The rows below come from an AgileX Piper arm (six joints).
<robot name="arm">
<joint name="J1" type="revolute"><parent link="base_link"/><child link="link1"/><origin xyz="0 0 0.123" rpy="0 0 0"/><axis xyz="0 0 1"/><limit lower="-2.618" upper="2.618"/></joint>
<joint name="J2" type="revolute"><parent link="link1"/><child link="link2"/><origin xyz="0 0 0" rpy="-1.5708 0 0"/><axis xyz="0 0 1"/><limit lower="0" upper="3.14"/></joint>
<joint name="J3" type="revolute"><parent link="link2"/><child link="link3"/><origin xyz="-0.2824 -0.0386 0" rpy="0 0 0"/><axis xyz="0 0 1"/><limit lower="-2.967" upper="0"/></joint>
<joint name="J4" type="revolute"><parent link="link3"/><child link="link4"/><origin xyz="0.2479 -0.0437 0" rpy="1.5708 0 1.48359"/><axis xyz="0 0 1"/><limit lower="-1.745" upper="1.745"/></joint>
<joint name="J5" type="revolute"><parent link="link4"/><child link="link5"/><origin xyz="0 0 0" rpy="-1.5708 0 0"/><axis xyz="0 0 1"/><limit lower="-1.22" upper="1.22"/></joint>
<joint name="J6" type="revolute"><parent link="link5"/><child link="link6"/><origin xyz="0 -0.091 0" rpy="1.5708 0 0"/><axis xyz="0 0 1"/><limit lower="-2.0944" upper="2.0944"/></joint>
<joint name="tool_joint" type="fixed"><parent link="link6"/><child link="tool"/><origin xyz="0 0 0" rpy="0 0 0"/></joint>
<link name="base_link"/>
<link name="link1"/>
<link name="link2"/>
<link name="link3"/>
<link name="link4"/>
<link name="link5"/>
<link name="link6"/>
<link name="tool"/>
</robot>
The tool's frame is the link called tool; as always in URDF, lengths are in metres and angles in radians.
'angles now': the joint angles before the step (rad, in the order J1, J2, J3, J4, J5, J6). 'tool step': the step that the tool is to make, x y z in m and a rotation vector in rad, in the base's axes. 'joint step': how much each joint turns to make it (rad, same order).
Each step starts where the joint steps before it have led.
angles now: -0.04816 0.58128 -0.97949 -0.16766 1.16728 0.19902
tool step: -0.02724 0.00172 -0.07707 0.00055 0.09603 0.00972
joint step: 0.00021 -0.20971 0.30987 0.00441 -0.00586 -0.01034
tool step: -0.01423 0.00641 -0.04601 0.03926 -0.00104 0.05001
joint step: -0.00020 -0.15189 0.17957 0.06785 -0.03079 -0.03161
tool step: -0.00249 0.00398 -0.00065 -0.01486 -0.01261 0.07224
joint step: -0.00011 -0.02080 0.00325 0.04697 -0.00100 -0.08046
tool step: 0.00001 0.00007 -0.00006 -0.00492 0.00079 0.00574
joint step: 0.00004 -0.00001 0.00019 0.00085 0.00004 -0.00788
